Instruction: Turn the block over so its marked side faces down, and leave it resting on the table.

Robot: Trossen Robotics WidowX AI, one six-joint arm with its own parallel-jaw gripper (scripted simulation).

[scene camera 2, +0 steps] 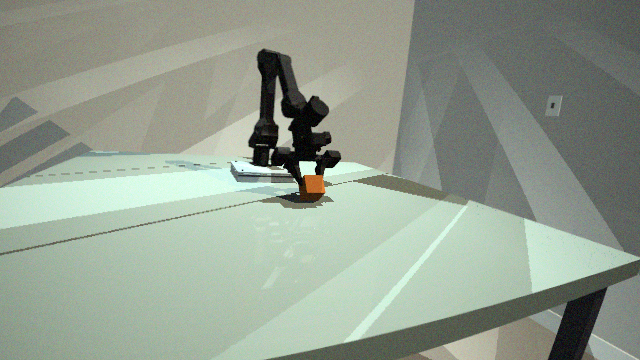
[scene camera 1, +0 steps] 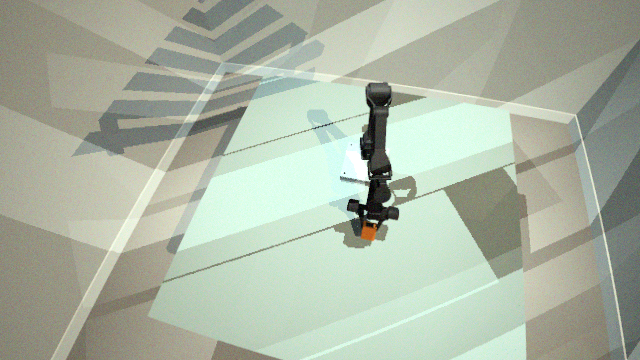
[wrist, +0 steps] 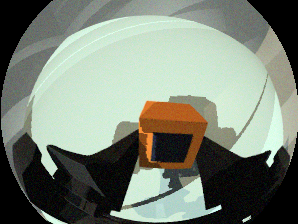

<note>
I see my gripper (scene camera 2: 311,186) and an orange block (wrist: 171,133).
My gripper also shows in scene camera 1 (scene camera 1: 369,229) and in the wrist view (wrist: 168,135).
</note>
